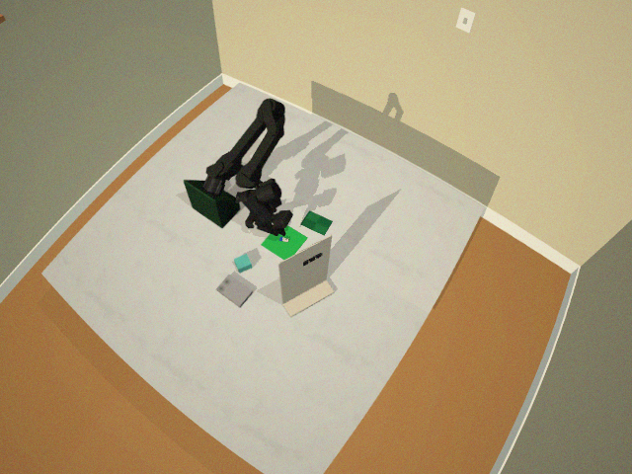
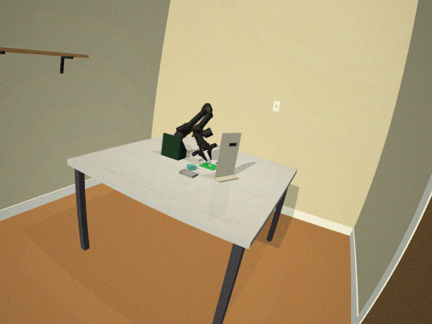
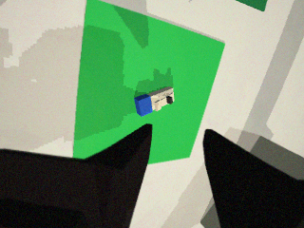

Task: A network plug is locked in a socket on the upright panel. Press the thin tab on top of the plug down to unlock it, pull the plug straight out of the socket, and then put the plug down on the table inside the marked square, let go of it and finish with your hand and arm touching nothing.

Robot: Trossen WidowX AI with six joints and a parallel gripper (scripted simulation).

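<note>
Now: the pale thin tab 1 cm ahead of my gripper tip, 1 cm to the left of it and 3 cm below it. Also, from my gripper tip: green marked square 1 cm ahead, 4 cm below; network plug 1 cm ahead, 1 cm to the left, 4 cm below; dark green patch 7 cm ahead, 13 cm to the left, 4 cm below.
</note>
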